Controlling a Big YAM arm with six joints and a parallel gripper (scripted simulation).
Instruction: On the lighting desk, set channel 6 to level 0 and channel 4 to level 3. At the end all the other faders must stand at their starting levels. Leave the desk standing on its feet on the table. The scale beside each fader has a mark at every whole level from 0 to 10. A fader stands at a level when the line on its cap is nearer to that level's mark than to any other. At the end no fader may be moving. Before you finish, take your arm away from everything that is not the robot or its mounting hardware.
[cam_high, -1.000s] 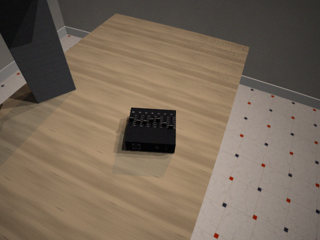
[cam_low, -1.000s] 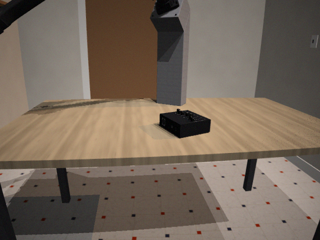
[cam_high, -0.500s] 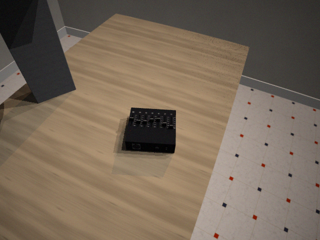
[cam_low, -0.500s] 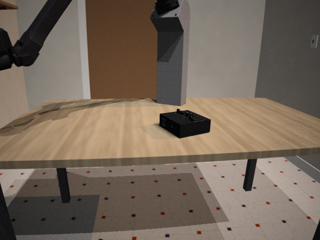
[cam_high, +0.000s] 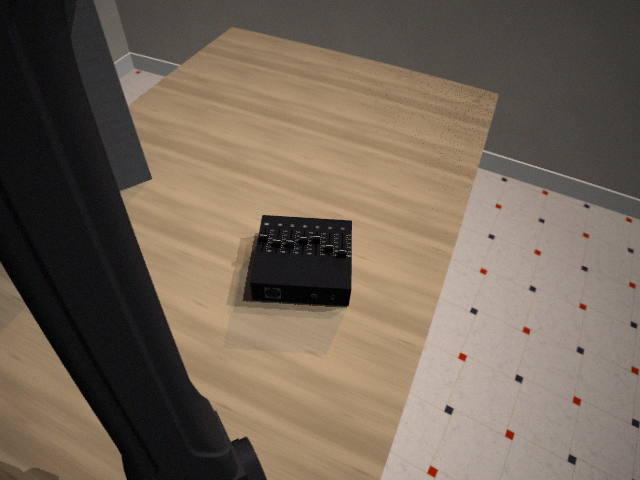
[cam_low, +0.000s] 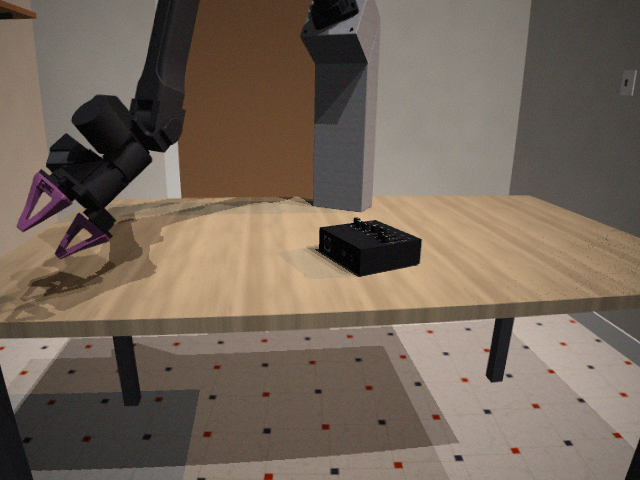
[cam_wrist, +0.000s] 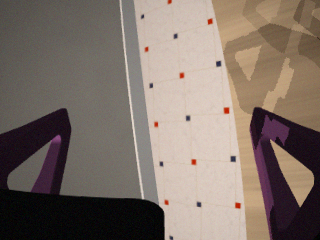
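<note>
Right now my hand is 14 cm past the channel 4 cap, 57 cm to the right of it and 6 cm above it. Also, from my hand: channel 1 cap 8 cm behind, 57 cm to the left, 6 cm below; channel 5 cap 16 cm behind, 56 cm to the left, 6 cm below; channel 2 cap 10 cm behind, 57 cm to the left, 6 cm below.
</note>
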